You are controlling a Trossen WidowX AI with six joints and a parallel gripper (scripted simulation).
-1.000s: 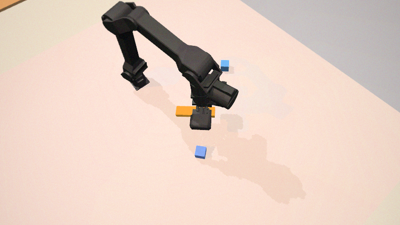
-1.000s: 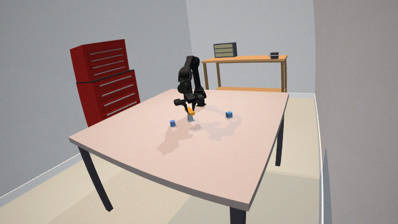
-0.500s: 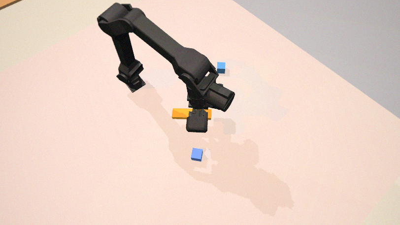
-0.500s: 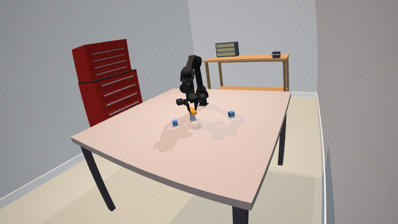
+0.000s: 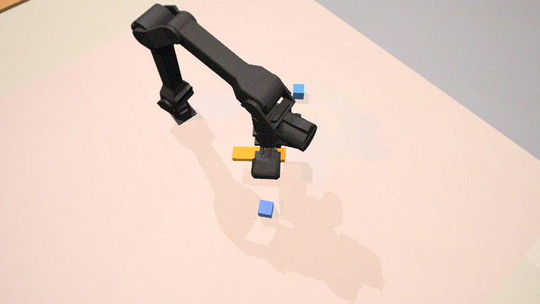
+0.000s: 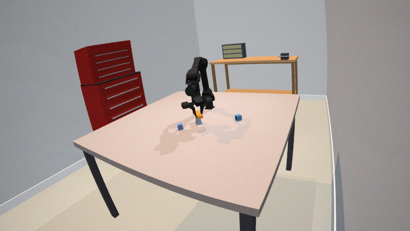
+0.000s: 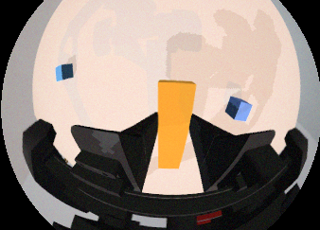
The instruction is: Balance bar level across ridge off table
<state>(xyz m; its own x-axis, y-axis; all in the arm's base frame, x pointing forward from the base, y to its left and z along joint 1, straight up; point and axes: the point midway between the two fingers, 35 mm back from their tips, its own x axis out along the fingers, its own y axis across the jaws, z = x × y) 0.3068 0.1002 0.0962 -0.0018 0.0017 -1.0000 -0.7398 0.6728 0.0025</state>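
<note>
My gripper tip is 20 mm past the bar and 20 mm to the left of it.
</note>
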